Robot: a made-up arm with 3 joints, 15 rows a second.
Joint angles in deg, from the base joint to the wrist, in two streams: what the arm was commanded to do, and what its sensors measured. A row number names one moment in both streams.
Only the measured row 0 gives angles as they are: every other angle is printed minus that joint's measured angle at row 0.
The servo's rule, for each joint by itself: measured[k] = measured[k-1] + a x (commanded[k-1-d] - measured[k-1]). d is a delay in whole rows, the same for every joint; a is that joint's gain. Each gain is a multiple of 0.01, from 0.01 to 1. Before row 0 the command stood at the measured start. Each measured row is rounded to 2 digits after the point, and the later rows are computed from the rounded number. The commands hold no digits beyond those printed.
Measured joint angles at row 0: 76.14 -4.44 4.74
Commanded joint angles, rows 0 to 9: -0.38 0.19 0.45; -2.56 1.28 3.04; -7.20 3.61 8.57; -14.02 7.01 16.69; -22.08 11.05 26.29; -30.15 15.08 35.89; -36.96 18.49 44.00; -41.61 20.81 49.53; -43.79 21.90 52.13; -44.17 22.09 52.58
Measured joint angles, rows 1 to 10: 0.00 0.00 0.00; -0.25 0.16 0.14; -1.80 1.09 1.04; -5.42 3.18 3.37; -11.18 6.36 7.50; -18.48 10.25 13.32; -26.30 14.26 20.32; -33.44 17.77 27.66; -38.91 20.29 34.44; -42.18 21.63 39.92
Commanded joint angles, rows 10 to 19: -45.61 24.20 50.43; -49.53 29.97 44.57; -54.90 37.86 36.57; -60.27 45.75 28.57; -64.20 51.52 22.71; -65.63 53.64 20.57; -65.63 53.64 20.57; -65.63 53.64 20.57; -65.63 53.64 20.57; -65.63 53.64 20.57
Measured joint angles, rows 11 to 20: -43.51 22.01 43.84; -44.92 23.83 45.88; -48.01 28.93 45.47; -52.63 36.34 42.71; -57.75 44.15 38.33; -62.07 50.27 33.49; -64.46 53.07 29.48; -65.24 53.54 26.72; -65.50 53.62 24.81; -65.59 53.64 23.50
